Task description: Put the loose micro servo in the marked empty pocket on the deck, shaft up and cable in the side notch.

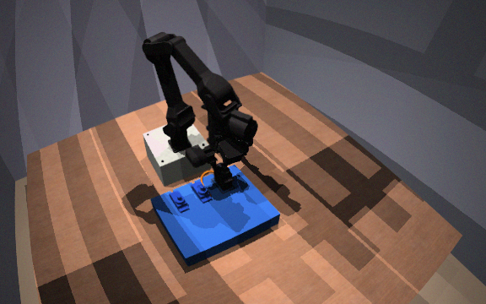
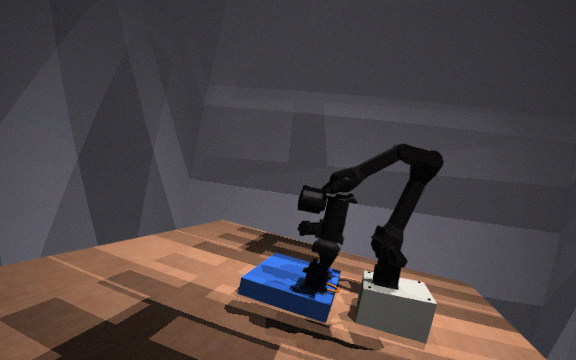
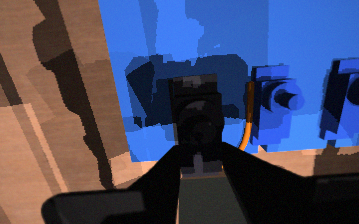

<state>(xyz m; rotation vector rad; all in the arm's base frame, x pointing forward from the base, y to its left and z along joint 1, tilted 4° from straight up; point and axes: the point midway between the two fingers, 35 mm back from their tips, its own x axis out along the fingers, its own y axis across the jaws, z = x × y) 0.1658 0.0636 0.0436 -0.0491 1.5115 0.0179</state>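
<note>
My gripper tip is 130 mm short of the blue robot deck, 70 mm to the left of it and 70 mm above it.
</note>
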